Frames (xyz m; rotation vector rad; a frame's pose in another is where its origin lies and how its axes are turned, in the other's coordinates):
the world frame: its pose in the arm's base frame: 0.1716 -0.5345 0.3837 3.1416 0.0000 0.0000
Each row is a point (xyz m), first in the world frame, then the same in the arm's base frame.
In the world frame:
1: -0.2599 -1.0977 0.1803
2: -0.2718 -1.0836 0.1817
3: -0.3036 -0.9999 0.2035
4: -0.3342 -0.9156 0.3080
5: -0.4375 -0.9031 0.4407
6: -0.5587 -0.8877 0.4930
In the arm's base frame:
1: -0.0883 0.5632 0.2034
2: -0.1002 0.5491 0.2020
3: -0.1320 0.4654 0.1802
4: -0.1626 0.3811 0.0757
5: -0.2659 0.3686 -0.0570
6: -0.3871 0.3532 -0.1093

